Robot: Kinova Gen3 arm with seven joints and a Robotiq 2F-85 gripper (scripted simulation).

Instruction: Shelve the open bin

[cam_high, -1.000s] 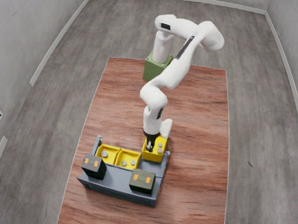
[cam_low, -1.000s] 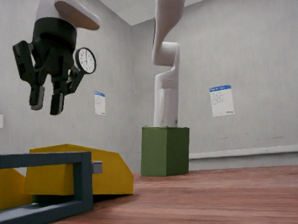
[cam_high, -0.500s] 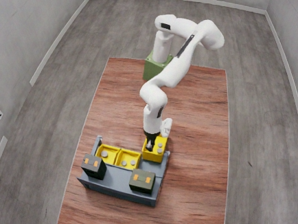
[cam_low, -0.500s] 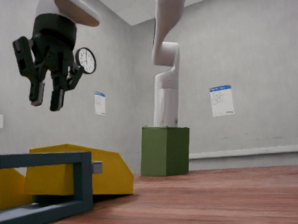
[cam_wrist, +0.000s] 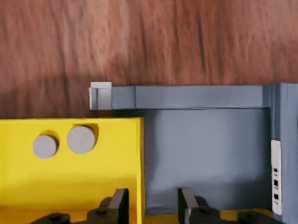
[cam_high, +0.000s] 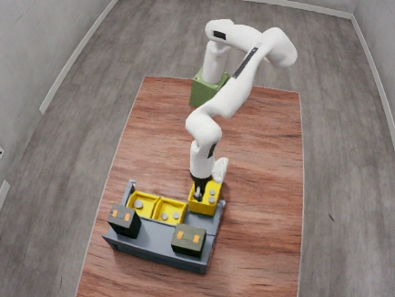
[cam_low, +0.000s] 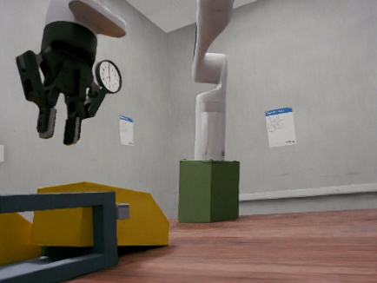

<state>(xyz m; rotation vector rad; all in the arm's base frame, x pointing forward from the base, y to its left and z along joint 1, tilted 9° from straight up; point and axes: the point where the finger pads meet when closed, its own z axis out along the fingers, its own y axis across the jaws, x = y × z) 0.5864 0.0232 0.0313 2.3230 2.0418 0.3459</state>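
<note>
The grey disc part is 15 cm below my hand, 5 cm behind it and 3 cm to the left of it. Also, from my hand: grey shelf 12 cm to the right, 11 cm below, 9 cm ahead.
</note>
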